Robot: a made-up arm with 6 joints. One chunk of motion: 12 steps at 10 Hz.
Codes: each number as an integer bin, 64 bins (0 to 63) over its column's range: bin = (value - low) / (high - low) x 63, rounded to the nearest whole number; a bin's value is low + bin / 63 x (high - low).
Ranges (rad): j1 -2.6..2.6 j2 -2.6..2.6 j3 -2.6..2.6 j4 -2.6..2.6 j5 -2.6..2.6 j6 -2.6..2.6
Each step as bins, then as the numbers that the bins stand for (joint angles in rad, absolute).
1 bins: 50 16 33 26 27 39
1 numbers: 1.5270 -1.2794 0.1238 -0.4540 -0.3714 0.6190
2 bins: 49 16 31 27 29 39
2 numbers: 1.4444 -1.2794 -0.0413 -0.3714 -0.2063 0.6190
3 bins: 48 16 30 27 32 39
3 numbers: 1.3619 -1.2794 -0.1238 -0.3714 0.0413 0.6190
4 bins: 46 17 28 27 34 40
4 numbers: 1.1968 -1.1968 -0.2889 -0.3714 0.2063 0.7016
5 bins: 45 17 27 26 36 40
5 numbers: 1.1143 -1.1968 -0.3714 -0.4540 0.3714 0.7016
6 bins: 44 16 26 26 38 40
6 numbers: 1.0317 -1.2794 -0.4540 -0.4540 0.5365 0.7016
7 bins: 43 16 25 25 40 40
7 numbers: 0.9492 -1.2794 -0.5365 -0.5365 0.7016 0.7016
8 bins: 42 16 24 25 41 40
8 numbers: 0.8667 -1.2794 -0.6190 -0.5365 0.7841 0.7016
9 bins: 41 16 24 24 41 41
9 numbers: 0.7841 -1.2794 -0.6190 -0.6190 0.7841 0.7841
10 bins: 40 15 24 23 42 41
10 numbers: 0.7016 -1.3619 -0.6190 -0.7016 0.8667 0.7841
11 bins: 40 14 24 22 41 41
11 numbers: 0.7016 -1.4444 -0.6190 -0.7841 0.7841 0.7841
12 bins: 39 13 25 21 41 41
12 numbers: 0.6190 -1.5270 -0.5365 -0.8667 0.7841 0.7841
